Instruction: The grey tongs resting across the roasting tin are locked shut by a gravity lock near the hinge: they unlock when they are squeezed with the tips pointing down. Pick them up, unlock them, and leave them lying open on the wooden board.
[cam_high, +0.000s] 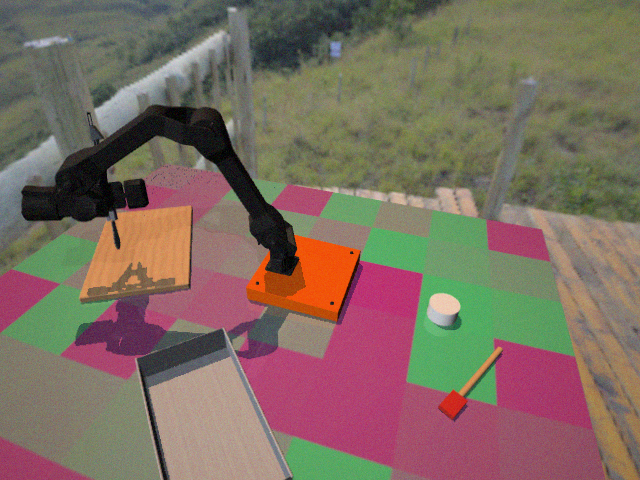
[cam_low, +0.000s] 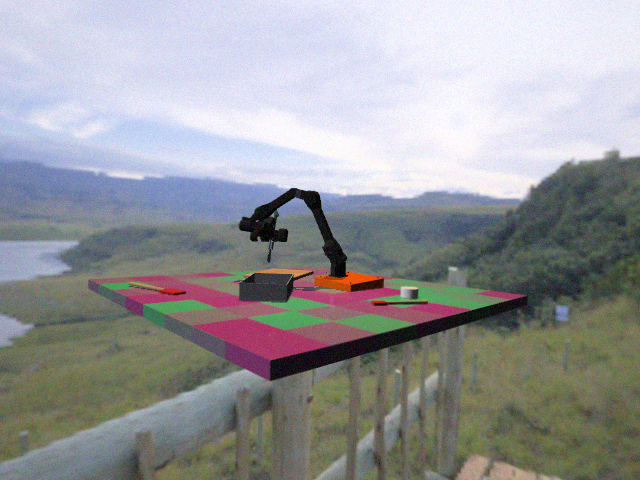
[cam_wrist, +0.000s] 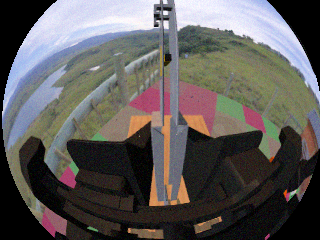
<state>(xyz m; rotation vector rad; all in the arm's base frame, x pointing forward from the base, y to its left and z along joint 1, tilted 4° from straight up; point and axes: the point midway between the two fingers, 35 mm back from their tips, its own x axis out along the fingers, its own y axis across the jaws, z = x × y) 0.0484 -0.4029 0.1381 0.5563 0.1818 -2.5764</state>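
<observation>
Now: gripper tip 20 mm past the wooden board, 30 mm to the right of it and 170 mm above it. The rest, counted from my gripper tip: roasting tin 370 mm ahead, 430 mm to the left, 150 mm below; red-tipped tool 680 mm ahead, 180 mm to the left, 170 mm below; white cylinder 10 mm behind, 790 mm to the left, 160 mm below.
</observation>
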